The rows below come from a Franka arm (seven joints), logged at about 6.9 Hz.
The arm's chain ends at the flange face. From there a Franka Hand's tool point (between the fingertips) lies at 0.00 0.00 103.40 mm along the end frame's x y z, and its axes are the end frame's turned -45 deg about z.
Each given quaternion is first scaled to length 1.
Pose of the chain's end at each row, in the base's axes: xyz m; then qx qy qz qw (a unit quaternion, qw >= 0):
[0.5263 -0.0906 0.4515 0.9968 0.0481 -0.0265 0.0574]
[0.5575 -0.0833 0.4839 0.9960 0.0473 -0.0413 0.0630]
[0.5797 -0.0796 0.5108 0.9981 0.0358 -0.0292 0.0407]
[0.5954 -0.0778 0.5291 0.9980 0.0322 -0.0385 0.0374]
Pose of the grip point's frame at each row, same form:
[0.5214 -0.1027 0.3489 0.9026 0.4259 -0.0465 0.0429]
[0.5496 -0.0967 0.3817 0.9021 0.4249 -0.0623 0.0424]
[0.5740 -0.0882 0.4079 0.9084 0.4150 -0.0426 0.0264]
[0.5877 -0.0858 0.4263 0.9097 0.4117 -0.0499 0.0198]

